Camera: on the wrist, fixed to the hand. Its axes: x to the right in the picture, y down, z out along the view.
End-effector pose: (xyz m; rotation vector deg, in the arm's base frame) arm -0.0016 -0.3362 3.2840 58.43 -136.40 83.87
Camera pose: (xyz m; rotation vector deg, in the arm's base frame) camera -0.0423 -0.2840 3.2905 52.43 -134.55 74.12
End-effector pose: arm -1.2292 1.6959 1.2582 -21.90 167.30 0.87
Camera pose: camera -1.2580 1.7260 1.3100 -26.01 173.37 11.25
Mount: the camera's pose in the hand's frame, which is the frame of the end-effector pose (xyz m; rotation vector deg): 0.0095 0.0357 -0.0553 -7.77 5.97 -1.44
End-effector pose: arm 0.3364 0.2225 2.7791 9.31 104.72 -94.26
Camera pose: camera 0.3257 0.2775 2.7432 9.69 115.76 -88.75
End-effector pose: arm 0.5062 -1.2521 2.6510 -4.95 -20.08 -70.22
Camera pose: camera 0.5542 -1.2624 2.6061 -7.71 -10.20 -72.93
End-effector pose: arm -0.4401 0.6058 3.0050 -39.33 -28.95 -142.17
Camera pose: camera -0.4474 0.5477 2.9734 -34.47 -17.82 -147.66
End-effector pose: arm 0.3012 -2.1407 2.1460 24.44 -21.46 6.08
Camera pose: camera 0.3220 -2.0848 2.1166 16.64 -15.58 4.45
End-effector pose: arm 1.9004 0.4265 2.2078 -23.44 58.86 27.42
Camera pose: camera 1.8454 0.4281 2.1705 -32.77 62.59 29.23
